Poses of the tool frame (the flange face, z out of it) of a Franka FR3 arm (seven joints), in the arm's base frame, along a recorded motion.
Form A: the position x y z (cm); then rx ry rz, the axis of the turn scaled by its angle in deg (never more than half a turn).
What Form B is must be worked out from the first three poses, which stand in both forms.
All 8 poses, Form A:
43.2 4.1 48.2 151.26 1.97 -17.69
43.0 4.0 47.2 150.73 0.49 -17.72
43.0 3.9 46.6 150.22 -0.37 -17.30
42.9 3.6 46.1 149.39 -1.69 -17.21
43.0 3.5 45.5 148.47 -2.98 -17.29
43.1 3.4 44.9 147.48 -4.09 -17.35
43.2 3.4 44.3 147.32 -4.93 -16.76
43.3 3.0 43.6 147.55 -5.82 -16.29
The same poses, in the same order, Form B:
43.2 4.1 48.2 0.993 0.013 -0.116 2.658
43.0 4.0 47.2 0.993 0.003 -0.117 2.649
43.0 3.9 46.6 0.993 -0.002 -0.114 2.639
42.9 3.6 46.1 0.993 -0.011 -0.114 2.625
43.0 3.5 45.5 0.993 -0.020 -0.116 2.609
43.1 3.4 44.9 0.993 -0.028 -0.117 2.593
43.2 3.4 44.3 0.993 -0.033 -0.113 2.589
43.3 3.0 43.6 0.993 -0.039 -0.110 2.593

